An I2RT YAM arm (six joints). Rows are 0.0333 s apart.
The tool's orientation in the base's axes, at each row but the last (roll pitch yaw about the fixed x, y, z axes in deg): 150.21 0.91 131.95; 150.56 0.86 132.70; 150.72 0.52 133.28; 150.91 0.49 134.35; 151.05 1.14 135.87; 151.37 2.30 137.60; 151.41 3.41 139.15; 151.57 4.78 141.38; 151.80 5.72 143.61; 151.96 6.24 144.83
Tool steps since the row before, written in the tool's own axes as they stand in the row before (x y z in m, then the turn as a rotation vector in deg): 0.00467 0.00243 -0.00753 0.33 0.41 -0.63; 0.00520 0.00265 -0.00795 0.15 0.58 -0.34; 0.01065 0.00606 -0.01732 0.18 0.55 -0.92; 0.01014 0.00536 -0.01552 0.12 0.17 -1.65; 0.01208 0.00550 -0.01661 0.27 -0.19 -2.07; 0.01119 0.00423 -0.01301 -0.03 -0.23 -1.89; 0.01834 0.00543 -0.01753 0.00 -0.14 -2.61; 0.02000 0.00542 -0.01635 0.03 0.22 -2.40; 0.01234 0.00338 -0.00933 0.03 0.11 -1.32; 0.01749 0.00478 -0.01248 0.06 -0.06 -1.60
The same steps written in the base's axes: -0.00442 0.00247 0.00767 -0.20 0.28 0.75; -0.00479 0.00283 0.00815 0.14 0.35 0.58; -0.00973 0.00569 0.01797 -0.11 0.16 1.07; -0.00923 0.00535 0.01608 -0.56 -0.36 1.52; -0.01116 0.00633 0.01695 -1.03 -0.63 1.71; -0.01036 0.00604 0.01299 -0.77 -0.80 1.55; -0.01703 0.00994 0.01687 -1.00 -0.95 2.22; -0.01856 0.01096 0.01523 -0.76 -0.61 2.21; -0.01152 0.00671 0.00854 -0.43 -0.33 1.21; -0.01634 0.00950 0.01128 -0.64 -0.54 1.37
